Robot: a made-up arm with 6 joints. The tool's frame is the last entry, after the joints. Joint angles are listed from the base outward.
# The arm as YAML. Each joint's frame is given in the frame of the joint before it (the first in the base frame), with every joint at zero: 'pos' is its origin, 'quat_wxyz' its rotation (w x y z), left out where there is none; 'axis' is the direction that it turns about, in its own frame. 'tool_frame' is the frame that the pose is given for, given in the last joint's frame.
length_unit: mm
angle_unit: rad
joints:
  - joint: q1
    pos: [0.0, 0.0, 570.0]
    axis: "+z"
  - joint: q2
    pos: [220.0, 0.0, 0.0]
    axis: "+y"
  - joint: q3
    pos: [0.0, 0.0, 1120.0]
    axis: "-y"
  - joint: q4
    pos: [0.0, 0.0, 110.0]
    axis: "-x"
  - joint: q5
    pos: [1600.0, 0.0, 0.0]
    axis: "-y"
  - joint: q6
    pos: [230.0, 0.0, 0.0]
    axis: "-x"
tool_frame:
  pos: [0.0, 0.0, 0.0]
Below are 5 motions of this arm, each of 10 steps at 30 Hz.
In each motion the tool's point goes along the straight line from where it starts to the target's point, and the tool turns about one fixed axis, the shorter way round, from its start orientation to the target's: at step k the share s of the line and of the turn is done. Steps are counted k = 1, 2, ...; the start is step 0. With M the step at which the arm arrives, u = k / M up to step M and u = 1 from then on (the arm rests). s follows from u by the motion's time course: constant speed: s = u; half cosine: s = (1 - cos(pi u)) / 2; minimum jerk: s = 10 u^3 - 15 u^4 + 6 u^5.
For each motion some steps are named. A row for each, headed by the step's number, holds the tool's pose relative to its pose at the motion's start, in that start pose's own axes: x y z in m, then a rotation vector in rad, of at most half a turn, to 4 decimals.
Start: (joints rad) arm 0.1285 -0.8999 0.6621 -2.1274 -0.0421 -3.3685
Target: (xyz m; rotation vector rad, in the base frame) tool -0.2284 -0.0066 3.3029 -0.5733 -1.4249 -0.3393
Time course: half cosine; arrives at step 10
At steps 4, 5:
4: 0.0688 0.1319 -0.1279 0.0242 0.0253 0.0532
5: 0.0996 0.1908 -0.1851 0.0350 0.0366 0.0770

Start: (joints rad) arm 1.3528 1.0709 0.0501 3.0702 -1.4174 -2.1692
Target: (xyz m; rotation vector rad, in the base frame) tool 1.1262 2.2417 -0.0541 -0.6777 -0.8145 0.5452
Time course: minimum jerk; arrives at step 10
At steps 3, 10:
3: 0.0236 -0.0576 -0.0771 -0.0343 0.0407 -0.0480
10: 0.1447 -0.3530 -0.4728 -0.2104 0.2494 -0.2946

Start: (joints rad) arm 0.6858 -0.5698 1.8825 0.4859 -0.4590 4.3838
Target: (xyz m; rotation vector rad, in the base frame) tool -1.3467 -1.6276 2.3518 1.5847 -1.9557 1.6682
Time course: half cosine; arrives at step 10
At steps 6, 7, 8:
6: -0.0378 0.2222 0.2753 -0.1144 -0.0459 0.2326
7: -0.0459 0.2696 0.3339 -0.1388 -0.0557 0.2821
8: -0.0523 0.3071 0.3804 -0.1582 -0.0635 0.3214

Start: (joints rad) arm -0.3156 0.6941 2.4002 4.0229 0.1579 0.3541
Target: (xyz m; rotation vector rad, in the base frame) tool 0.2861 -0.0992 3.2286 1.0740 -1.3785 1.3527
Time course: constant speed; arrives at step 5
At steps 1, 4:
1: 0.0013 0.0551 -0.0246 -0.0083 0.0224 0.0301
4: 0.0053 0.2205 -0.0982 -0.0333 0.0896 0.1205

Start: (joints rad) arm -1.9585 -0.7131 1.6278 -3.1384 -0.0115 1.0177
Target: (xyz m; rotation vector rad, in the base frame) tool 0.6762 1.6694 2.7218 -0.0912 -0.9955 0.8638
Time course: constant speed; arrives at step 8
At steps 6, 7, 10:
6: 0.0019 -0.0594 0.0410 0.2901 -0.0028 0.0219
7: 0.0022 -0.0694 0.0478 0.3384 -0.0032 0.0256
10: 0.0025 -0.0793 0.0546 0.3868 -0.0037 0.0292

